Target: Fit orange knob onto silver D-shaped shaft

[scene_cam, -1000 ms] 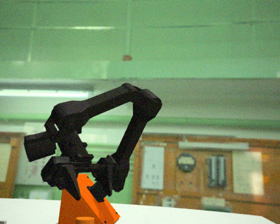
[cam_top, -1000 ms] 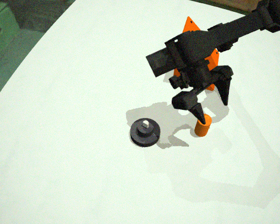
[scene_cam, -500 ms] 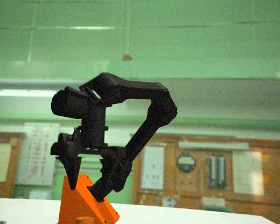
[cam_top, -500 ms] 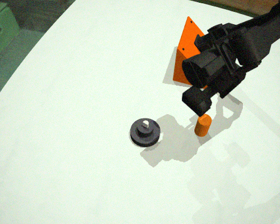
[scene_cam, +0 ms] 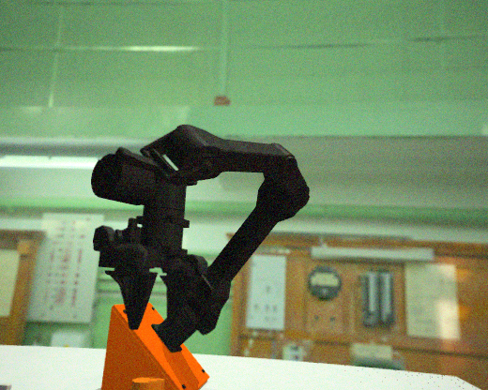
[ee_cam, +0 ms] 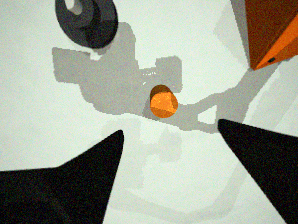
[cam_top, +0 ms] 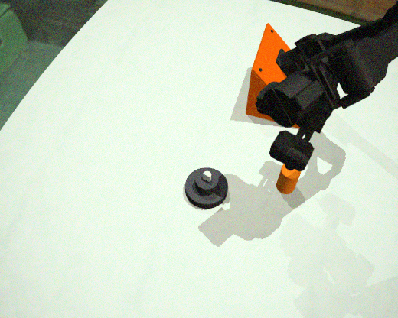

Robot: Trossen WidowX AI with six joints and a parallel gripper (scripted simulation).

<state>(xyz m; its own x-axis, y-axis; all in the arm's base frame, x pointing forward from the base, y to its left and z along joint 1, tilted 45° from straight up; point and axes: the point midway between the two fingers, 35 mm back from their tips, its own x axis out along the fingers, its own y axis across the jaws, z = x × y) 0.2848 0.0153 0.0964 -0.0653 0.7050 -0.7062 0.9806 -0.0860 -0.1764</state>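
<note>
The orange knob lies 8 cm below my gripper tip. Round my gripper tip: round pedestal (15 cm to the right, 9 cm below, 7 cm ahead).
</note>
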